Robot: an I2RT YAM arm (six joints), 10 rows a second.
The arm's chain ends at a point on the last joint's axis. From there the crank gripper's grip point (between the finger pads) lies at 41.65 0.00 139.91 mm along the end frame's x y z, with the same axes.
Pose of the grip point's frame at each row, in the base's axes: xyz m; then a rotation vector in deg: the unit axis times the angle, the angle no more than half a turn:
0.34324 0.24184 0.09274 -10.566 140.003 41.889
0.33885 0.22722 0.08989 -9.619 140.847 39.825
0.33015 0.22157 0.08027 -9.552 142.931 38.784
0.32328 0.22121 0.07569 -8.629 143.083 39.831
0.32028 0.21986 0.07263 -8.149 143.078 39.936
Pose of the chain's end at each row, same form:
0.30912 0.16487 0.21199 -10.566 140.003 41.889
0.30411 0.15383 0.21120 -9.619 140.847 39.825
0.29907 0.15072 0.20406 -9.552 142.931 38.784
0.29291 0.14870 0.19869 -8.629 143.083 39.831
0.28972 0.14715 0.19547 -8.149 143.078 39.936

